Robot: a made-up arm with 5 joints.
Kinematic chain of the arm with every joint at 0, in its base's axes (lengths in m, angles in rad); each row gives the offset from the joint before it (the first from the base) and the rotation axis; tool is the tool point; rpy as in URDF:
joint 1: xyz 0.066 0 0.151 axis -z
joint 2: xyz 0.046 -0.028 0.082 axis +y
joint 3: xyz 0.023 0 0.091 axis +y
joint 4: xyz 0.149 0 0.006 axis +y
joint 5: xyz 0.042 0.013 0 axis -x
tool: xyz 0 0 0 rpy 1.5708 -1.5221 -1.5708
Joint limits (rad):
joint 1: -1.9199..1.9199
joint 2: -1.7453..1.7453
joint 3: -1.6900..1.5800
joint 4: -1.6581..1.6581
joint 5: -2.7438..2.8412
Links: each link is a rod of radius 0.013 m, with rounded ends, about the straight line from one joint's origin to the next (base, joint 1, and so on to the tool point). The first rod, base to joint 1, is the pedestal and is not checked.
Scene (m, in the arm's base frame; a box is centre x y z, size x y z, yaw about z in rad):
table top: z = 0
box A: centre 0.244 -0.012 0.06 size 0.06 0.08 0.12 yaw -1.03
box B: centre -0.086 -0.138 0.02 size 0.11 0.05 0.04 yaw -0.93
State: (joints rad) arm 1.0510 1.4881 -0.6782 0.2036 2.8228
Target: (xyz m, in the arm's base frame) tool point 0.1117 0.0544 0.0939
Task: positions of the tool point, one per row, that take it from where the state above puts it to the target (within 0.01 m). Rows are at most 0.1 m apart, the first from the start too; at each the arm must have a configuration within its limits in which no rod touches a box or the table.
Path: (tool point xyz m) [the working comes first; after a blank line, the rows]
Joints at the target: -1.0848 1.0865 0.7166 0.9801 2.8228
Straight joint move there: touches box A.

1: 0.2483 -0.1987 0.0967
2: 0.2942 -0.1402 0.1156
3: 0.3190 -0.0711 0.1345
4: 0.3207 0.0006 0.1529
5: 0.3006 0.0669 0.1702
6: 0.2624 0.1211 0.1860
7: 0.2109 0.1205 0.1317
8: 0.1563 0.0958 0.0999
9: 0.1117 0.0544 0.0939

